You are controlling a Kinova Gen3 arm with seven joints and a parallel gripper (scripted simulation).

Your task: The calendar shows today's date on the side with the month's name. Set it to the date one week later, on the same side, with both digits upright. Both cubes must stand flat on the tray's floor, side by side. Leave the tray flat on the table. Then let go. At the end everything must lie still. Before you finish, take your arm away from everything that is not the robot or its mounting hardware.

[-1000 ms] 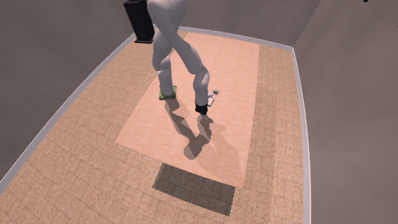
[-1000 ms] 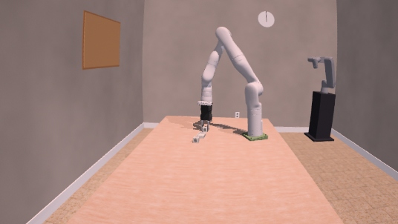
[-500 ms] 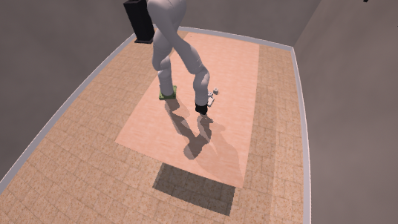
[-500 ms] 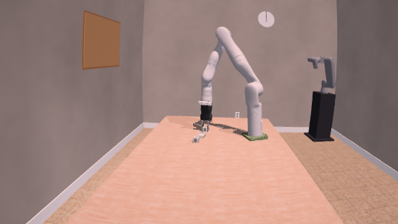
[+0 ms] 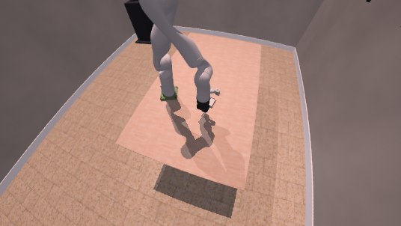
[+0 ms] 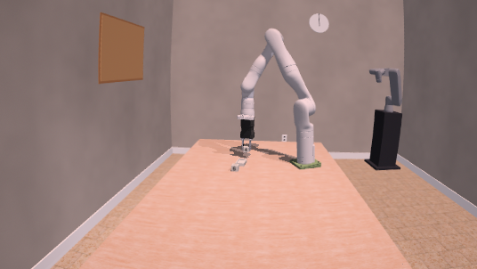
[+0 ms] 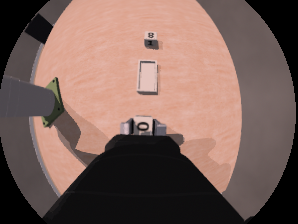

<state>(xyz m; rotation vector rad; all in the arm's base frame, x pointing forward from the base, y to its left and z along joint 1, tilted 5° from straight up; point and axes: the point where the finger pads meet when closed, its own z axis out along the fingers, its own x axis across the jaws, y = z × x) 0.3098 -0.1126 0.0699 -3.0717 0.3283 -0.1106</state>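
Now: hand 100 mm to the right of the tray, 50 mm above it and 20 mm short of it.
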